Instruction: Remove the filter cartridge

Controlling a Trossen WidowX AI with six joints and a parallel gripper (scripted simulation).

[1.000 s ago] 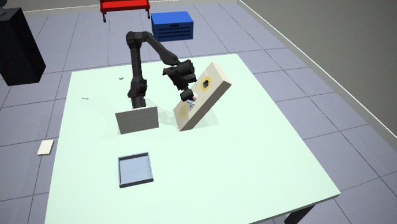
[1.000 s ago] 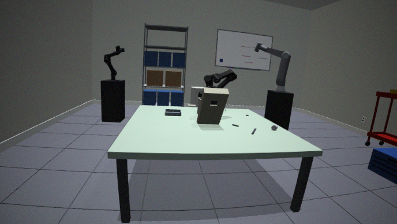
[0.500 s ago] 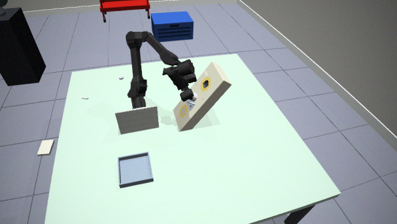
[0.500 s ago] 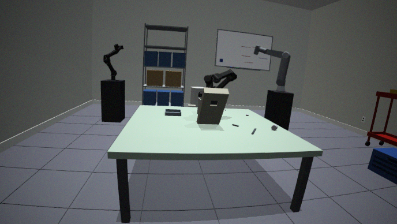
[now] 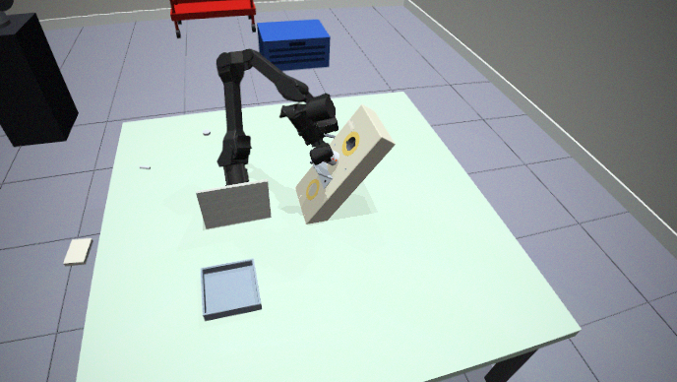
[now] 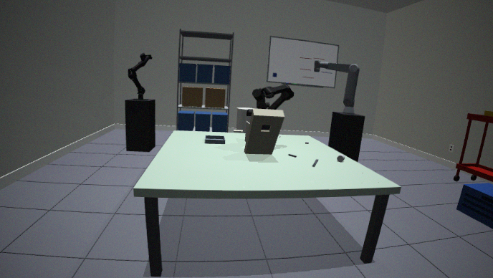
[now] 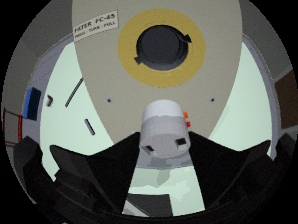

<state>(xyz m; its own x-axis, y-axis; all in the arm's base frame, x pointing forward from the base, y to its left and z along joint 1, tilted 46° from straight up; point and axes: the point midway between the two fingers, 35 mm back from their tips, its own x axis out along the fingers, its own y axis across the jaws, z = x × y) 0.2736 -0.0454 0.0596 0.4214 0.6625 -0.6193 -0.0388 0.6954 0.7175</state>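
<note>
My gripper tip is 330 mm past the tray, 300 mm to the left of it and 190 mm above it. Also, from my gripper tip: service panel (40 mm ahead, 50 mm below); filter cartridge (right at my gripper tip).
</note>
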